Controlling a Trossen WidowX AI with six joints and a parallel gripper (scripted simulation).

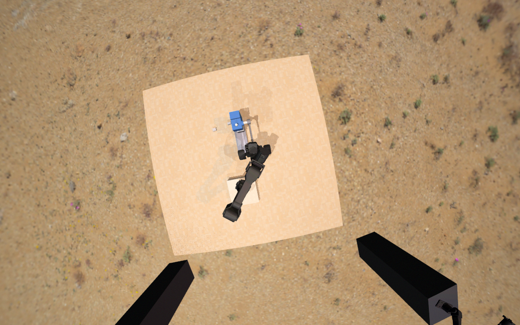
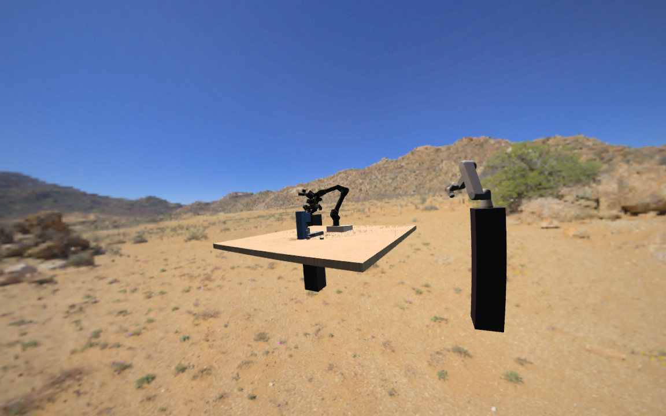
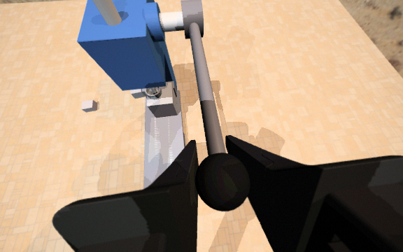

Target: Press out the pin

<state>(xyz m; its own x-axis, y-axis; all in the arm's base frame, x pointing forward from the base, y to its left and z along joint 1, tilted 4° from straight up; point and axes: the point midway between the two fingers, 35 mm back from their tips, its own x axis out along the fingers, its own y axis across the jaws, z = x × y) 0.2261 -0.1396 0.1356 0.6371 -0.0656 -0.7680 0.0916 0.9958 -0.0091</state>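
Right now the lever is 5 cm ahead of my gripper tip, 2 cm above it and 1 cm to the left of it. Round my gripper tip: punch ram (13 cm ahead, 6 cm to the left, 4 cm below).
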